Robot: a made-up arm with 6 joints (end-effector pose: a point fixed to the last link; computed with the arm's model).
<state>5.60 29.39 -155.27 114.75 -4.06 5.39</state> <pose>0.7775 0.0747 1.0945 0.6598 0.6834 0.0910 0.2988</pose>
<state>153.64 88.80 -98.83 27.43 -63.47 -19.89</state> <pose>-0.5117 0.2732 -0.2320 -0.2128 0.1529 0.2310 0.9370</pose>
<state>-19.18 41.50 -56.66 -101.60 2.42 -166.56</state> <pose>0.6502 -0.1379 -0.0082 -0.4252 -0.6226 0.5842 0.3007</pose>
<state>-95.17 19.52 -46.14 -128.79 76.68 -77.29</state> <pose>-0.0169 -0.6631 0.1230 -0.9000 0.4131 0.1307 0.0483</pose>
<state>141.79 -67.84 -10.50 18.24 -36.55 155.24</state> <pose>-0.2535 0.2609 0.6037 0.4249 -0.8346 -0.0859 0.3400</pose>
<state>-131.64 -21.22 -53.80 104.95 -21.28 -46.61</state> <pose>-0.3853 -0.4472 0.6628 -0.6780 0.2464 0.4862 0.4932</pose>
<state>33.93 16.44 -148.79 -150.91 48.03 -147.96</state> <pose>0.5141 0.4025 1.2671 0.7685 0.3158 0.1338 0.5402</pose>
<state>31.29 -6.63 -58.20 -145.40 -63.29 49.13</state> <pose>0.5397 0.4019 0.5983 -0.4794 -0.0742 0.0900 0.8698</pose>
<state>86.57 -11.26 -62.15 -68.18 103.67 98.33</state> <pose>0.1240 0.7677 0.6635 0.1119 0.2409 -0.8501 0.4547</pose>
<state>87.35 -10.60 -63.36 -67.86 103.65 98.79</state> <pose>0.1139 0.7734 0.6699 0.1138 0.2491 -0.8458 0.4578</pose>
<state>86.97 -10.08 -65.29 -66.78 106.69 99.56</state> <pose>0.1227 0.7744 0.6853 0.1253 0.2522 -0.8577 0.4302</pose>
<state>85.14 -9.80 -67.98 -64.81 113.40 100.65</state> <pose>0.1541 0.7671 0.7109 0.1461 0.2465 -0.8861 0.3643</pose>
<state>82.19 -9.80 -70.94 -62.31 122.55 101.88</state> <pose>0.2000 0.7491 0.7412 0.1682 0.2301 -0.9195 0.2706</pose>
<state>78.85 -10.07 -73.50 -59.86 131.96 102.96</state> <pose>0.2466 0.7229 0.7692 0.1836 0.2059 -0.9458 0.1715</pose>
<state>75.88 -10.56 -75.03 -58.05 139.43 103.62</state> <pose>0.2837 0.6961 0.7885 0.1902 0.1808 -0.9607 0.0911</pose>
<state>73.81 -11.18 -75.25 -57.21 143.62 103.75</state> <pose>0.3071 0.6764 0.7962 0.1911 0.1620 -0.9671 0.0439</pose>
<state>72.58 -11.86 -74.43 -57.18 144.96 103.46</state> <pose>0.3202 0.6646 0.7943 0.1899 0.1507 -0.9698 0.0254</pose>
